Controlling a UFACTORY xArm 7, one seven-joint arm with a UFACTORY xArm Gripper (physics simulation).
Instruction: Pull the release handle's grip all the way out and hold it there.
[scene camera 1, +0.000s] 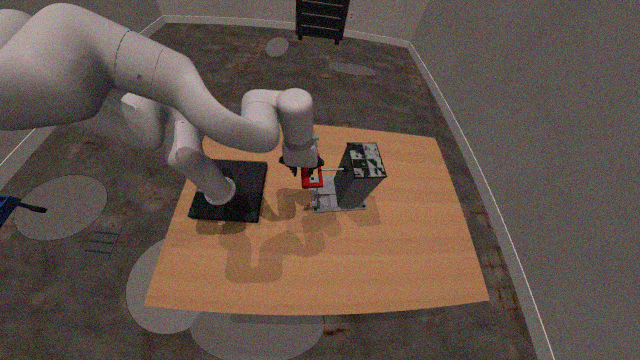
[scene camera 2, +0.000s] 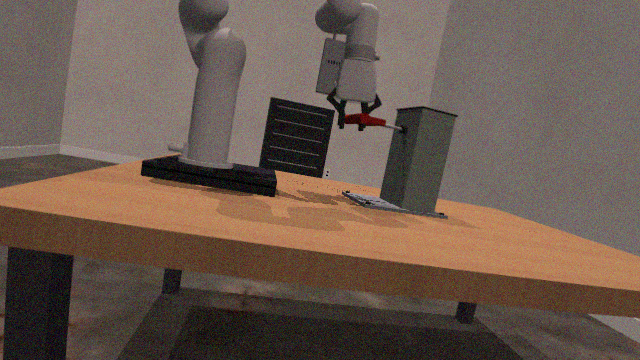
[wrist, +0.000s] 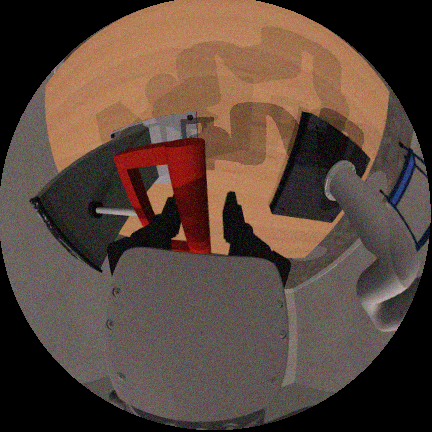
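Note:
The release handle's red grip (scene camera 1: 312, 185) (scene camera 2: 367, 119) (wrist: 187, 165) is a rectangular loop, high above the table. A thin pale rod (scene camera 1: 332, 169) (scene camera 2: 394, 127) (wrist: 114, 211) joins it to the side of a tall grey-green housing (scene camera 1: 357, 190) (scene camera 2: 425, 160) (wrist: 85, 175); a length of rod shows between them. My gripper (scene camera 1: 302, 175) (scene camera 2: 351, 127) (wrist: 204, 198) points down and is shut on the grip's outer bar, with one finger inside the loop and the other on the side away from the housing. The exact finger contact is hard to see in the wrist view.
The housing stands on a light grey base plate (scene camera 1: 327, 201) (scene camera 2: 372, 201) (wrist: 170, 130) on the wooden table (scene camera 1: 400, 250) (scene camera 2: 300, 230). The arm's black mounting plate (scene camera 1: 250, 200) (scene camera 2: 250, 182) (wrist: 305, 175) lies on the other side of the gripper. A dark drawer cabinet (scene camera 1: 322, 20) (scene camera 2: 295, 135) stands beyond the table.

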